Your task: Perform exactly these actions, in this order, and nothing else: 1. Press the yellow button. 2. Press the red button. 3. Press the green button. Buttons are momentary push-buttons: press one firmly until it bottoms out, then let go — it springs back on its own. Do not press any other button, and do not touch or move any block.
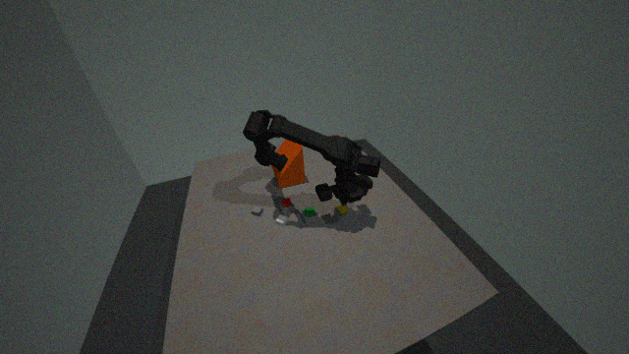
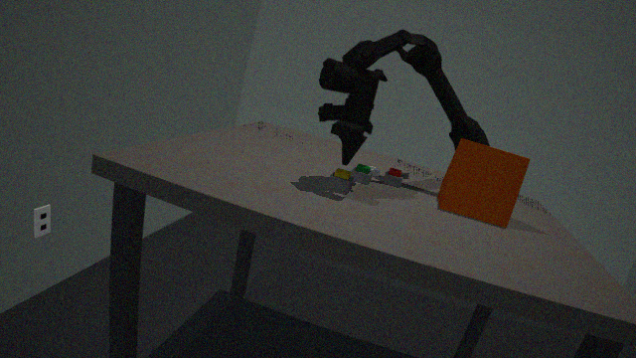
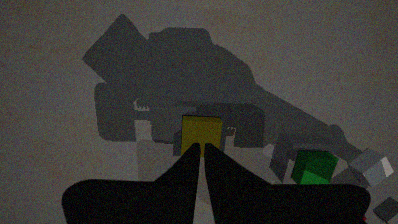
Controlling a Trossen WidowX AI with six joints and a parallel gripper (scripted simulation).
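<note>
The yellow button is 2 cm below my gripper tip. The rest, counted from my gripper tip: green button: 5 cm behind, 11 cm to the right, 2 cm below; red button: 13 cm behind, 17 cm to the right, 2 cm below; small white block: 7 cm behind, 21 cm to the right, 4 cm below.
</note>
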